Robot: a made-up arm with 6 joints. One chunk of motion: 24 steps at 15 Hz.
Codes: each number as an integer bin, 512 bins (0 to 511) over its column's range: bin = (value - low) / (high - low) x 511, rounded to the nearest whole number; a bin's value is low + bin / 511 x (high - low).
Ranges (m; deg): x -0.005..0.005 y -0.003..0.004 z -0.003..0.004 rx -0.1..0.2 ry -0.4..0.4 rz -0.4..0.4
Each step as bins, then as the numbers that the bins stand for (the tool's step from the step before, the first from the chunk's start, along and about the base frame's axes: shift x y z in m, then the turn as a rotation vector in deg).
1 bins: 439 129 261 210 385 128
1 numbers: 0.00359 -0.00123 0.00058 0.023 0.203 -0.200
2 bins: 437 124 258 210 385 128
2 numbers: 0.00355 -0.00130 0.00053 0.023 0.203 -0.200
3 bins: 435 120 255 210 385 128
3 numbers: 0.00351 -0.00136 0.00049 0.023 0.203 -0.200
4 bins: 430 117 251 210 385 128
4 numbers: 0.00341 -0.00140 0.00044 0.023 0.203 -0.200
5 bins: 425 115 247 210 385 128
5 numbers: 0.00332 -0.00142 0.00038 0.023 0.203 -0.200
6 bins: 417 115 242 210 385 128
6 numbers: 0.00316 -0.00142 0.00032 0.023 0.203 -0.200
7 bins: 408 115 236 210 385 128
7 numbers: 0.00298 -0.00142 0.00023 0.023 0.203 -0.200
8 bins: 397 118 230 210 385 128
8 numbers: 0.00277 -0.00138 0.00015 0.023 0.203 -0.200
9 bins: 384 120 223 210 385 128
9 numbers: 0.00251 -0.00136 0.00005 0.023 0.203 -0.200
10 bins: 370 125 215 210 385 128
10 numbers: 0.00224 -0.00129 -0.00005 0.023 0.203 -0.200
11 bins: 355 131 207 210 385 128
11 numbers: 0.00195 -0.00121 -0.00016 0.023 0.203 -0.200
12 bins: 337 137 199 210 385 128
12 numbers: 0.00159 -0.00112 -0.00027 0.023 0.203 -0.200
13 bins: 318 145 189 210 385 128
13 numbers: 0.00122 -0.00101 -0.00041 0.023 0.203 -0.200
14 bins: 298 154 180 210 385 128
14 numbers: 0.00083 -0.00089 -0.00053 0.023 0.203 -0.200
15 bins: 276 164 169 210 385 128
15 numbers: 0.00040 -0.00075 -0.00068 0.023 0.203 -0.200
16 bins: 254 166 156 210 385 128
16 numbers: -0.00003 -0.00073 -0.00086 0.023 0.203 -0.200
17 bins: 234 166 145 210 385 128
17 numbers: -0.00042 -0.00073 -0.00101 0.023 0.203 -0.200
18 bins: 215 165 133 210 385 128
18 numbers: -0.00079 -0.00074 -0.00118 0.023 0.203 -0.200
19 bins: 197 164 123 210 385 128
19 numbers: -0.00114 -0.00075 -0.00132 0.023 0.203 -0.200
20 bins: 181 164 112 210 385 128
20 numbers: -0.00146 -0.00075 -0.00147 0.023 0.203 -0.200
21 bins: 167 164 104 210 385 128
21 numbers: -0.00173 -0.00075 -0.00158 0.023 0.203 -0.200
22 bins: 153 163 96 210 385 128
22 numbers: -0.00201 -0.00077 -0.00168 0.023 0.203 -0.200
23 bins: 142 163 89 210 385 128
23 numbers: -0.00222 -0.00077 -0.00178 0.023 0.203 -0.200
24 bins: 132 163 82 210 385 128
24 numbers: -0.00242 -0.00077 -0.00188 0.023 0.203 -0.200
